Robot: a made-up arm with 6 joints. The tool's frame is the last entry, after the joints. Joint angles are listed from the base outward. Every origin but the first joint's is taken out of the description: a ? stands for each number. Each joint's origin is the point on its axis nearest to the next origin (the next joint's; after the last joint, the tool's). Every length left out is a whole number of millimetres.
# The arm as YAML. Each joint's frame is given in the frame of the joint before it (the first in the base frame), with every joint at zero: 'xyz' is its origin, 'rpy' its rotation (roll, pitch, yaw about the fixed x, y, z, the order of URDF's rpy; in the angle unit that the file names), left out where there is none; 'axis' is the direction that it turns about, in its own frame. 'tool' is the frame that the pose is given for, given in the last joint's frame.
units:
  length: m
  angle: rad
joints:
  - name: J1
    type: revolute
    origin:
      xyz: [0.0, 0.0, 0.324]
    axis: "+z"
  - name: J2
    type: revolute
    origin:
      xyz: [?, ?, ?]
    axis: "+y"
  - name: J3
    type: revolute
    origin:
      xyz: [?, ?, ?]
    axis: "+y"
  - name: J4
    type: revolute
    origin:
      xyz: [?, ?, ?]
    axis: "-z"
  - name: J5
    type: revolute
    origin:
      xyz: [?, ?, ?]
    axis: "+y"
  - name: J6
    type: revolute
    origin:
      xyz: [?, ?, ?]
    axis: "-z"
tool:
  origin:
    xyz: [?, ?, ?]
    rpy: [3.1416, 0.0, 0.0]
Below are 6 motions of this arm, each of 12 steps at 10 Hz.
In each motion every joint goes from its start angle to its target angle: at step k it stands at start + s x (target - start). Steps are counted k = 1, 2, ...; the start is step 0. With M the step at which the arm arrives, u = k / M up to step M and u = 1 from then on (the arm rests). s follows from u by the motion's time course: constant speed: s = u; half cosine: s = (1 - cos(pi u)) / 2; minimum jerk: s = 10 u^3 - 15 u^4 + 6 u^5.
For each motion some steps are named. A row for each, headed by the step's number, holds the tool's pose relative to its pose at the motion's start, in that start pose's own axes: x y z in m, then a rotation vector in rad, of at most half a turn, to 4 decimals.
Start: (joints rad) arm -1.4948 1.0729 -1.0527 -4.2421 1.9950 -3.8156
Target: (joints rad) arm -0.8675 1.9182 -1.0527 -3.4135 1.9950 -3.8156
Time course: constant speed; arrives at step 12
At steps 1, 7, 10, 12:
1: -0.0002 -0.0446 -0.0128 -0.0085 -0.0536 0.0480
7: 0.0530 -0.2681 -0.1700 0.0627 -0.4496 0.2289
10: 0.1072 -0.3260 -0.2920 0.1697 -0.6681 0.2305
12: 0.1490 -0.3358 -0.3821 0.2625 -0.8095 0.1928

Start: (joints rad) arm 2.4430 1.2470 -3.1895 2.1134 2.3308 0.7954
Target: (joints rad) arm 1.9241 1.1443 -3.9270 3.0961 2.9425 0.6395
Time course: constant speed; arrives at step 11
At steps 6, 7, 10, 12:
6: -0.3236 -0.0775 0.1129 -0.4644 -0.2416 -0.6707
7: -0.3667 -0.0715 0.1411 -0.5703 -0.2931 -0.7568
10: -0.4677 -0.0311 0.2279 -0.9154 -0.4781 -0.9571
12: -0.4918 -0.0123 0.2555 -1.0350 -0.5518 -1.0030

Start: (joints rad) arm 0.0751 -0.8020 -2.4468 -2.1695 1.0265 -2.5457
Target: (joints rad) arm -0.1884 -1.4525 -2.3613 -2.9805 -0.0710 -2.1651
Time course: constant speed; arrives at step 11
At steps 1, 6, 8, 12:
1: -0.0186 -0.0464 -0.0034 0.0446 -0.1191 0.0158
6: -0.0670 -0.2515 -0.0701 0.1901 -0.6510 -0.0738
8: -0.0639 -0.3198 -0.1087 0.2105 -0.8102 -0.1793
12: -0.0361 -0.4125 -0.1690 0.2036 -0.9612 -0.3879

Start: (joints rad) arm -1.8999 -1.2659 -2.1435 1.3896 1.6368 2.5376
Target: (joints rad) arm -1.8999 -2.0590 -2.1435 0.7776 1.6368 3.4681
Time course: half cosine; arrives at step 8
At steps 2, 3, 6, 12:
2: -0.0115 0.0826 -0.0141 0.0965 0.0270 0.0291
3: -0.0143 0.1748 -0.0296 0.2112 0.0304 0.0631
6: 0.0510 0.4771 -0.0782 0.5826 -0.1732 0.1854
12: 0.0880 0.5532 -0.0899 0.6591 -0.2818 0.2183

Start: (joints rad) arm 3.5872 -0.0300 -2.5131 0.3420 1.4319 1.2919
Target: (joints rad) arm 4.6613 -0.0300 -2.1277 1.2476 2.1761 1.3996
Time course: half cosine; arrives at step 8
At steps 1, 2, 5, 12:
1: -0.0184 0.0019 0.0149 -0.0293 -0.0807 -0.0039
2: -0.0766 0.0099 0.0506 -0.1188 -0.3076 -0.0247
5: -0.4030 0.1096 0.0476 -0.6694 -1.3604 -0.3402
12: -0.5255 0.1956 -0.0648 -1.0195 -1.8698 -0.6721

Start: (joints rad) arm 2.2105 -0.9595 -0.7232 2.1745 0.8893 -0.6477
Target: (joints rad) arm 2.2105 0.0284 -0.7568 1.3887 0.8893 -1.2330
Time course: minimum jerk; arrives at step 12
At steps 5, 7, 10, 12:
5: 0.0087 0.2065 -0.0274 -0.3922 -0.1604 -0.1398
7: -0.0210 0.3754 -0.0965 -0.6674 -0.4219 -0.2149
10: -0.0841 0.5160 -0.2022 -0.8393 -0.7747 -0.2318
12: -0.0931 0.5295 -0.2161 -0.8506 -0.8189 -0.2295

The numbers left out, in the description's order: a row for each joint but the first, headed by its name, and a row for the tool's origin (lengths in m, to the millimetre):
J2: 0.0 0.0 0.0
J3: 0.049 0.0 0.263
J4: 0.113 0.0 -0.501
J5: 0.0 0.0 0.0
J6: 0.106 0.0 -0.136
tool: 0.0 0.0 0.0

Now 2 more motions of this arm.
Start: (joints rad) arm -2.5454 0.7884 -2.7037 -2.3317 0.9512 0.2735
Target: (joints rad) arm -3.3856 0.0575 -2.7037 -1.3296 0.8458 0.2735
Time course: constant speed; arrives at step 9
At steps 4, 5, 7, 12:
4: -0.3116 0.1414 0.1972 0.0263 -0.4230 0.2390
5: -0.3840 0.1952 0.2152 -0.0001 -0.5017 0.3120
7: -0.5068 0.3187 0.2157 -0.0860 -0.6161 0.4633
12: -0.5890 0.4541 0.1738 -0.2059 -0.6660 0.6105

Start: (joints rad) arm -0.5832 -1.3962 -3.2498 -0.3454 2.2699 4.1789
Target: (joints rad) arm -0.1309 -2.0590 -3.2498 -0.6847 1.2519 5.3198
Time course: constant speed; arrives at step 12
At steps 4, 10, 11, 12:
4: -0.1388 -0.1456 -0.1310 -0.4636 -0.1538 0.6297
10: -0.2516 -0.4909 -0.2722 -1.2175 -0.2779 1.5306
11: -0.2525 -0.5564 -0.2872 -1.3575 -0.2949 1.6590
12: -0.2475 -0.6220 -0.2997 -1.5036 -0.3126 1.7764

